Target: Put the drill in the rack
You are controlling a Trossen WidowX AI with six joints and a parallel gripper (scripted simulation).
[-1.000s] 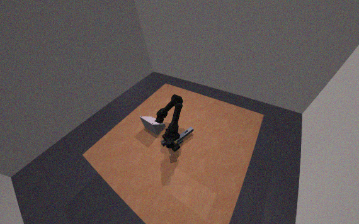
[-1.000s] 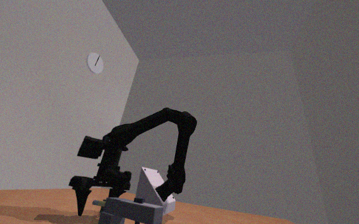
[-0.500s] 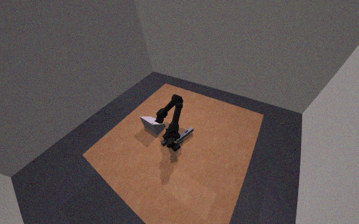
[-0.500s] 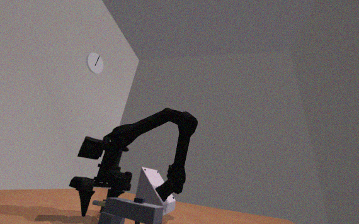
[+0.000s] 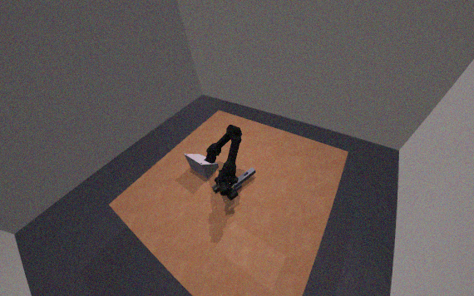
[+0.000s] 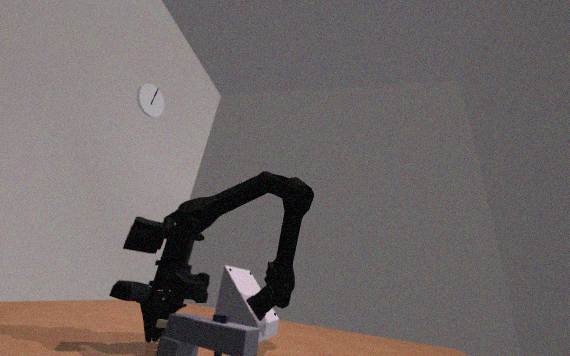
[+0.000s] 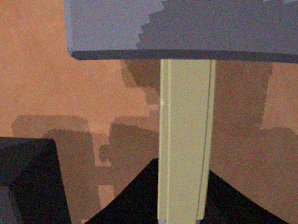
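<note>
The drill lies 40 mm to the left of my gripper tip, 40 mm above it and 10 mm ahead of it. Round my gripper tip: grey holder block (130 mm to the left, 60 mm ahead, 40 mm above); then dark rack (80 mm behind, 10 mm to the left, 10 mm above); then dark key (160 mm to the left, 70 mm ahead, 40 mm above).
</note>
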